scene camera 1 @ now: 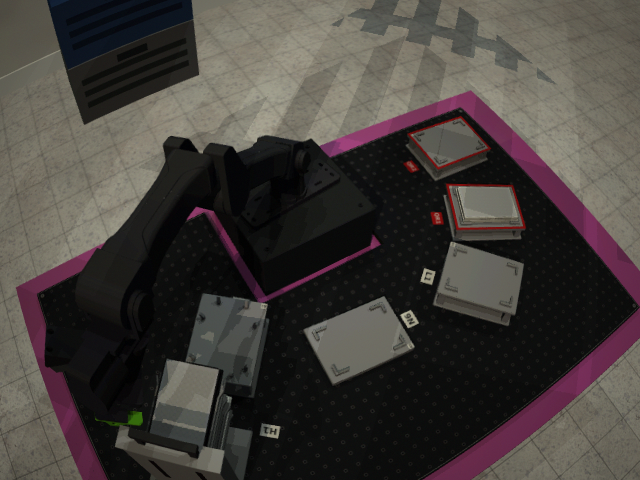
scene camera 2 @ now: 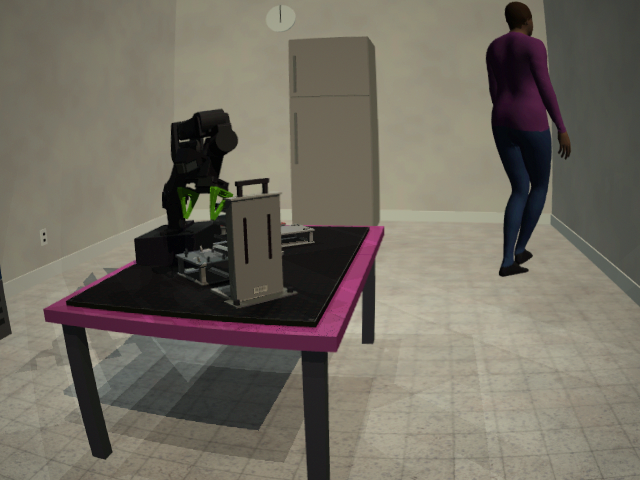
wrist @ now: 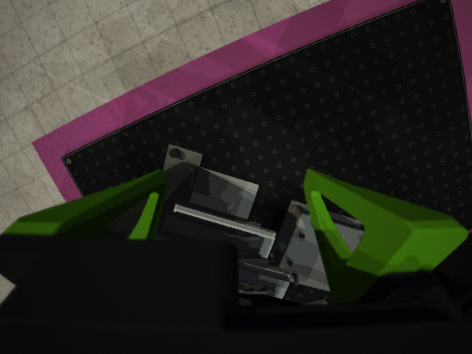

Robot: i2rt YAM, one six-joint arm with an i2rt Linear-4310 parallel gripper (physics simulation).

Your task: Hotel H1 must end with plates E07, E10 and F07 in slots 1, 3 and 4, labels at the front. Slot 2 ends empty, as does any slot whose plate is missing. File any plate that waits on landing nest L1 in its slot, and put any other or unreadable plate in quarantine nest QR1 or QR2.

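Places are measured from the arm's base along level axes (x ahead, y left, z up), in metres.
Where they show: gripper, fingertip midpoint: (scene camera 2: 198, 219) (wrist: 235, 177); arm's base, origin of the base link: (scene camera 1: 288, 194) (scene camera 2: 177, 229).
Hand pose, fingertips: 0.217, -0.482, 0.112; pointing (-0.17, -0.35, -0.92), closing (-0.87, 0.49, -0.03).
Things, the pixels of their centre, and the offset from my fingertips, as dx, dy, dz. "spot": a spot on its surface instead.
- Hotel H1, body centre: (wrist: 178, 255) (scene camera 1: 189, 444) (scene camera 2: 245, 237) +0.106, +0.058, -0.058
- Landing nest L1, body centre: (scene camera 1: 480, 283) (scene camera 2: 286, 235) +0.132, +0.677, -0.177
- Quarantine nest QR1, surface spot: (scene camera 1: 518, 223) spot: +0.091, +0.846, -0.163
- light plate, body centre: (scene camera 1: 487, 204) +0.014, +0.821, -0.158
- Quarantine nest QR2, body centre: (scene camera 1: 449, 146) -0.168, +0.896, -0.182
- raised fixture with pins, body centre: (scene camera 1: 226, 344) (wrist: 328, 251) (scene camera 2: 205, 263) -0.053, +0.224, -0.167
- low grey nest, body centre: (scene camera 1: 359, 339) +0.067, +0.425, -0.196
Hotel H1 (scene camera 1: 186, 395) (scene camera 2: 255, 248) stands upright at one end of the table, with a black handle on top. Its slots and any plate labels cannot be made out. My gripper (scene camera 1: 118, 417) (scene camera 2: 201, 215) (wrist: 235, 177) is open, with nothing between its green fingers. It is high, beside the upper part of the hotel, and in the wrist view it stands over the hotel's edges. Landing nest L1 (scene camera 1: 478, 279) is bare. Quarantine nest QR1 (scene camera 1: 518, 223) bears one light plate (scene camera 1: 486, 202), whose label is unreadable. Quarantine nest QR2 (scene camera 1: 448, 140) is bare.
A raised fixture with pins (scene camera 1: 224, 330) (wrist: 307, 250) stands close beside the hotel. A low grey nest (scene camera 1: 359, 341) with corner brackets lies between it and L1. The robot's black base (scene camera 1: 310, 232) is at the table's back edge. A person (scene camera 2: 519, 82) is beyond the table.
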